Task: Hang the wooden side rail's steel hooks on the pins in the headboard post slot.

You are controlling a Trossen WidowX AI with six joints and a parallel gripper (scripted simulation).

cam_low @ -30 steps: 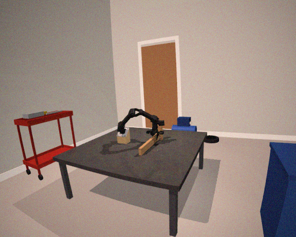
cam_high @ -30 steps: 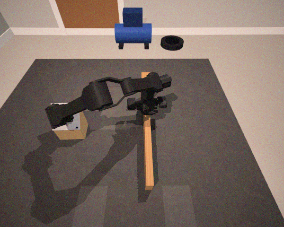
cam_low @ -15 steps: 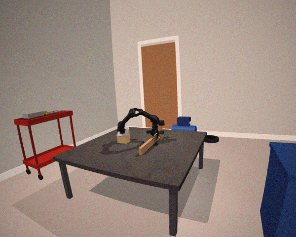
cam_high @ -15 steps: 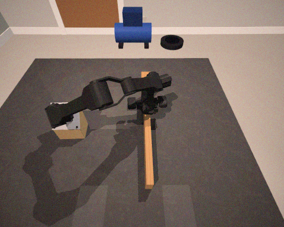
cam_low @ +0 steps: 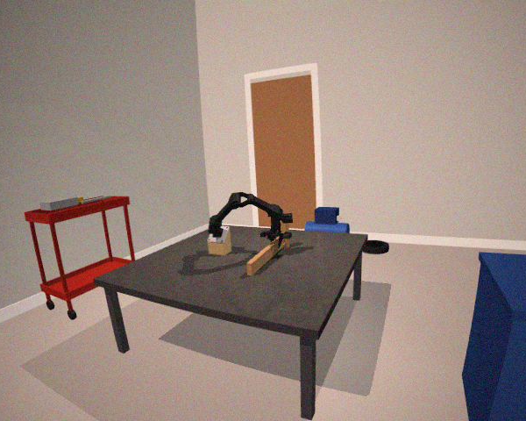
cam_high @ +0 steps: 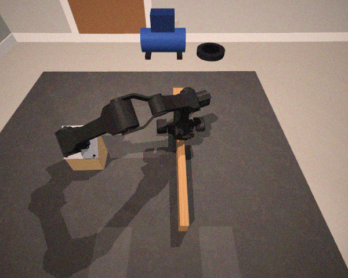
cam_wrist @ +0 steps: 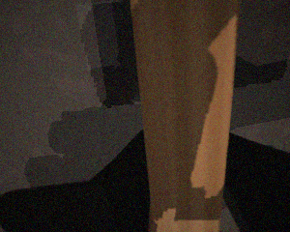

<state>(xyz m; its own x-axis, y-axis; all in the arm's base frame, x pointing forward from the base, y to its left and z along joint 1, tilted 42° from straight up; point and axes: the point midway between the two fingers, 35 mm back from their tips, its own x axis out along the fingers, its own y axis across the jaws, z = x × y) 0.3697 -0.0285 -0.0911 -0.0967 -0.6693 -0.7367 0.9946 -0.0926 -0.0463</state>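
Right now my gripper tip is 10 mm short of the headboard post, 130 mm to the right of it and 40 mm below it.
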